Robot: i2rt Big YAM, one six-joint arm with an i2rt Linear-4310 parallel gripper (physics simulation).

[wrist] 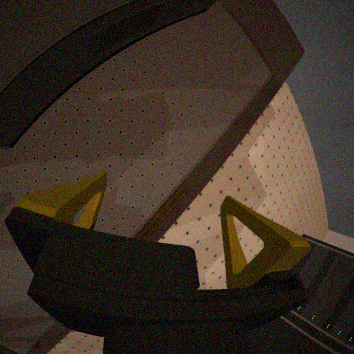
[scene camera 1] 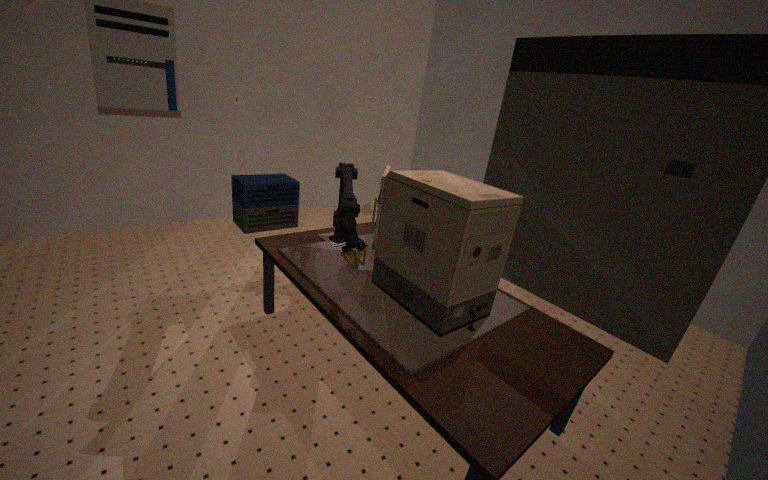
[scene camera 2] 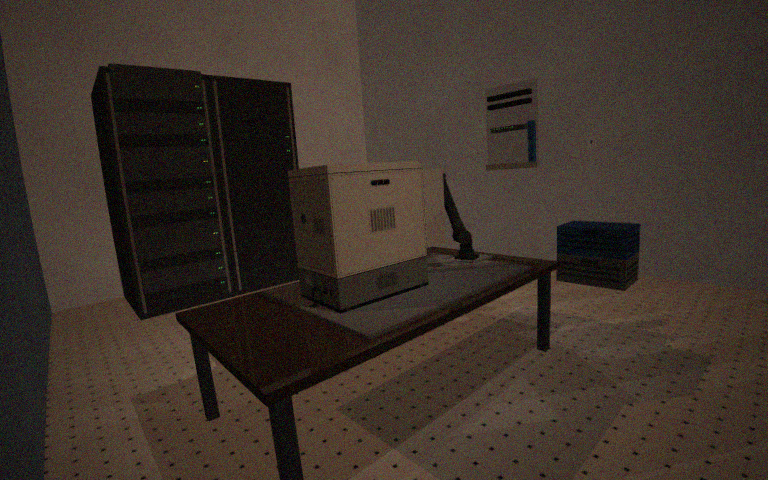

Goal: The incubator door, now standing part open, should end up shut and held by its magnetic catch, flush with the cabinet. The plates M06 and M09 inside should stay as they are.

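Where they show: gripper, between the fingertips: (wrist: 167, 190) (scene camera 1: 359, 266); arm's base, origin of its link: (scene camera 1: 340, 239) (scene camera 2: 466, 258).
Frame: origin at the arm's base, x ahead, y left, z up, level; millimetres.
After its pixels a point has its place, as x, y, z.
The incubator cabinet (scene camera 1: 424, 254) @(791, -282, 286) (scene camera 2: 351, 237) @(935, 17, 279) stands on a grey board on the table. Its door (scene camera 1: 386, 173) @(432, -153, 517) (scene camera 2: 434, 209) @(322, 1, 316) stands part open; in scene camera 2 it shows beyond the cabinet's right edge, in front of the arm. My gripper (scene camera 1: 355, 257) @(567, -404, 169) (wrist: 167, 190) @(567, -404, 169) is open and empty, its yellow fingers wide apart. In scene camera 1 it hangs low over the board, left of the cabinet, in the area of the door side. In scene camera 2 the gripper is hidden behind the door or cabinet. The plates M06 and M09 do not show.
The grey board (scene camera 1: 339, 294) @(486, -426, 1) (scene camera 2: 396, 316) @(934, 207, 1) (wrist: 125, 135) @(608, -369, 1) lies on the brown table (scene camera 1: 509, 350) @(1172, -143, -12) (scene camera 2: 243, 333) @(1311, -188, -12) (wrist: 220, 145) @(716, -535, -12). The cabinet's dark base (scene camera 1: 404, 291) @(721, -270, 79) (scene camera 2: 390, 278) @(765, 51, 80) (wrist: 110, 37) @(687, -261, 74) curves along the wrist view's upper left. Blue-and-grey crates (scene camera 1: 266, 195) (scene camera 2: 598, 243) stand on the floor beyond the table.
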